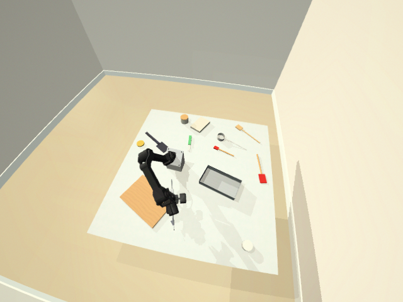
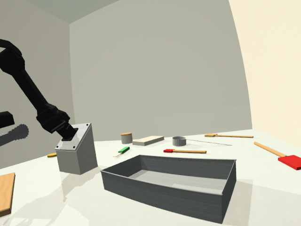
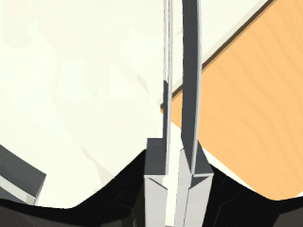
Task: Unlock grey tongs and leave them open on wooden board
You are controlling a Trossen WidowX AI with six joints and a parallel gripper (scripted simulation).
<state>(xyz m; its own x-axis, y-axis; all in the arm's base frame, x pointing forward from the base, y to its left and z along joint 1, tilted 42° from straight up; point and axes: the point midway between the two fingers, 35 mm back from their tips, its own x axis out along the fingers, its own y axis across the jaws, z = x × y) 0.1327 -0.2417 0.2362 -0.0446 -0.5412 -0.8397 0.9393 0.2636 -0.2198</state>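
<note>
Right now the wooden board is 220 mm behind my gripper tip, 10 mm to the right of it and 120 mm below it. Also, from my gripper tip: green-handled tool: 60 mm behind, 580 mm to the left, 120 mm below; then dark spatula: 360 mm behind, 520 mm to the left, 120 mm below; then roasting tin: 290 mm ahead, 260 mm to the left, 100 mm below.
</note>
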